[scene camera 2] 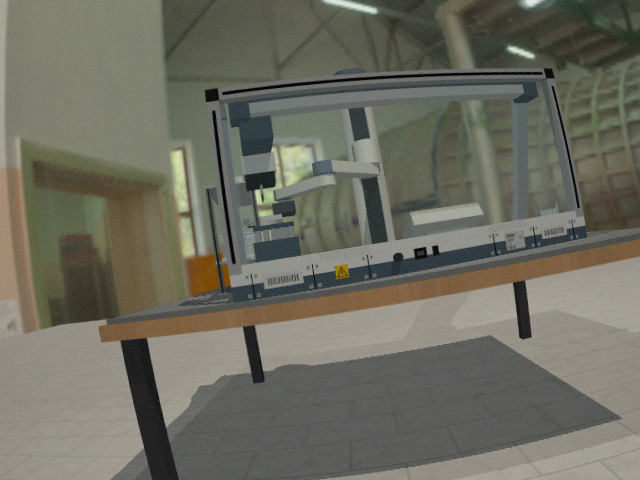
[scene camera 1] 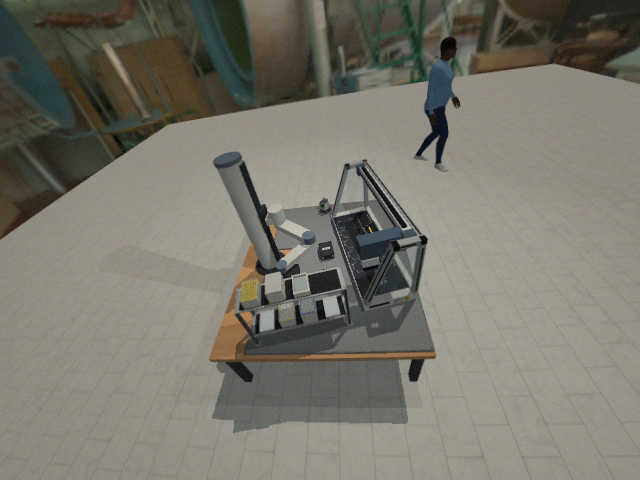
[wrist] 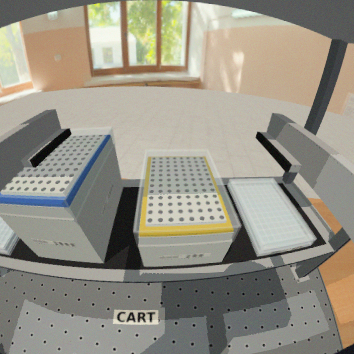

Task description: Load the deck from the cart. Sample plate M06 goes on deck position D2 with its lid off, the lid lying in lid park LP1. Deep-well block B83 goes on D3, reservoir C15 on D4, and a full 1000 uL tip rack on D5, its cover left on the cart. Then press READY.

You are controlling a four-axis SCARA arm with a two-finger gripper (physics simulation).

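Observation:
My gripper (wrist: 161, 118) is open, with nothing between its fingers, facing the cart's (scene camera 1: 248, 328) (wrist: 200, 273) lower shelf. A yellow-banded tip rack (wrist: 186, 230) (scene camera 1: 286, 313) stands between and beyond the fingertips. A blue-banded tip rack (wrist: 75, 225) (scene camera 1: 307, 306) stands at left in the wrist view, partly behind the left finger. Its label is blurred. A clear lidded plate (wrist: 272, 215) (scene camera 1: 266, 321) lies at right, its label unreadable; another plate (scene camera 1: 331, 306) lies at the shelf's other end. The top shelf holds a yellow-topped rack (scene camera 1: 249, 291), a tall pale box (scene camera 1: 273, 287) and a pale tray-like item (scene camera 1: 300, 284).
The framed deck machine (scene camera 1: 382, 193) (scene camera 2: 387, 91) stands beside the arm, its blue head (scene camera 1: 379, 242) over the dark deck (scene camera 1: 347, 235). A small dark block (scene camera 1: 326, 250) sits between arm and deck. A cart post (wrist: 327, 85) rises at right in the wrist view. A person (scene camera 1: 439, 93) walks beyond the table.

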